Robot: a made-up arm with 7 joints.
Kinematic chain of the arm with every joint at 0, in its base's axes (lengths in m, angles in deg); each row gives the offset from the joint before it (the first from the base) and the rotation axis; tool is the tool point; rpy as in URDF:
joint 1: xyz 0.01 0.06 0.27 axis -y
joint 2: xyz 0.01 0.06 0 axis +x
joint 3: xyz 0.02 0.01 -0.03 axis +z
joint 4: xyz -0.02 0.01 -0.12 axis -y
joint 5: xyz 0.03 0 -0.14 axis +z
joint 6: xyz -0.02 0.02 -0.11 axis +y
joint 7: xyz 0 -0.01 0.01 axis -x
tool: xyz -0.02 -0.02 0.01 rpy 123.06 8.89 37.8
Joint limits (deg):
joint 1: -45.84..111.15
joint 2: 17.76..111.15
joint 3: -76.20..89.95
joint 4: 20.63..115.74
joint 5: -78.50..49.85
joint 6: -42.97..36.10
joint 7: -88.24..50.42
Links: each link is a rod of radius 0.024 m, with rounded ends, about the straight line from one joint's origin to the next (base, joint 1, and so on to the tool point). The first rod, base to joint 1, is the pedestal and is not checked.
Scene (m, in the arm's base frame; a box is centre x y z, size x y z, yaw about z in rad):
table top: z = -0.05
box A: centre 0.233 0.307 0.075 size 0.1 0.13 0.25 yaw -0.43
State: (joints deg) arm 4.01 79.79 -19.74 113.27 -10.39 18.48 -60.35
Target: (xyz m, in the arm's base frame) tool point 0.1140 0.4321 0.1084
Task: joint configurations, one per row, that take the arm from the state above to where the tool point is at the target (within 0.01 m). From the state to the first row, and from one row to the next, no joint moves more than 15 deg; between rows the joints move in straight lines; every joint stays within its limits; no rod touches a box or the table.
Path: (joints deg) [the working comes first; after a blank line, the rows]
Joints at the target: -22.47 86.43 -40.19 49.75 -6.17 14.84 -62.18
Straight joint move there: touches box A.

1: -5.96 81.18 -24.87 113.76 1.66 22.00 -51.43
2: -15.93 82.57 -30.01 114.26 13.71 25.53 -42.51
3: -25.90 83.96 -35.14 114.75 25.75 29.05 -33.60
4: -35.87 85.35 -40.27 115.25 37.80 32.58 -24.68
5: -45.84 86.74 -45.40 115.74 49.85 36.10 -15.76
6: -45.84 85.54 -41.44 107.25 36.54 34.98 -25.51
7: -45.84 84.35 -37.48 98.75 23.22 33.85 -35.26
8: -45.84 83.15 -33.52 90.26 9.91 32.73 -45.01
9: -45.84 81.95 -29.56 81.76 -3.40 31.60 -54.76
10: -45.84 80.76 -25.60 73.27 -16.72 30.48 -64.51
11: -34.16 83.60 -32.90 61.51 -11.44 22.66 -63.35
12: -22.47 86.43 -40.19 49.75 -6.17 14.84 -62.18

